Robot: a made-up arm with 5 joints.
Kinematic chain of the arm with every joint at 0, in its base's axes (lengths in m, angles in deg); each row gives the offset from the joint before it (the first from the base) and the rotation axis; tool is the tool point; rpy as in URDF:
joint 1: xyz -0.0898 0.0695 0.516 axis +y
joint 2: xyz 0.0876 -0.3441 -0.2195 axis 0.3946 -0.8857 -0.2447
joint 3: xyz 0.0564 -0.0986 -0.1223 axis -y
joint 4: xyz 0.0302 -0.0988 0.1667 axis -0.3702 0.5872 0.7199
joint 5: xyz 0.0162 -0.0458 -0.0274 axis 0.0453 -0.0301 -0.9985
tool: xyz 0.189 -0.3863 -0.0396 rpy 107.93 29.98 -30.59
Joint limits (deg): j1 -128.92..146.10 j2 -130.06..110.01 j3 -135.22..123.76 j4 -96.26..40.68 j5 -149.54..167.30
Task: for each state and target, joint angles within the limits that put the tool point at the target. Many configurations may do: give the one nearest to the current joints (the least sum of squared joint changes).
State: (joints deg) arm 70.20 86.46 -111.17 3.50 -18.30
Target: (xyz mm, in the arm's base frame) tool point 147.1 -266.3 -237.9
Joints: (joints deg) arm 36.61 98.10 -121.22 22.13 -50.84
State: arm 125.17 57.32 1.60 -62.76 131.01
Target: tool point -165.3 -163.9 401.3
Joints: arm 111.95 67.33 15.96 -71.39 154.44
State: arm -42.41 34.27 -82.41 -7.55 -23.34
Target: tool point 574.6 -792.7 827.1
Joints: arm -68.67 44.14 -64.69 -10.12 -25.41
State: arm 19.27 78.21 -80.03 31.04 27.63
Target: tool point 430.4 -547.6 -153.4
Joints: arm 13.26 82.00 -95.62 40.68 -10.44
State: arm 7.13 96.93 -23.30 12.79 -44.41
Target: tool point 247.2 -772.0 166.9
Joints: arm 40.29 89.35 -26.58 16.11 -42.23
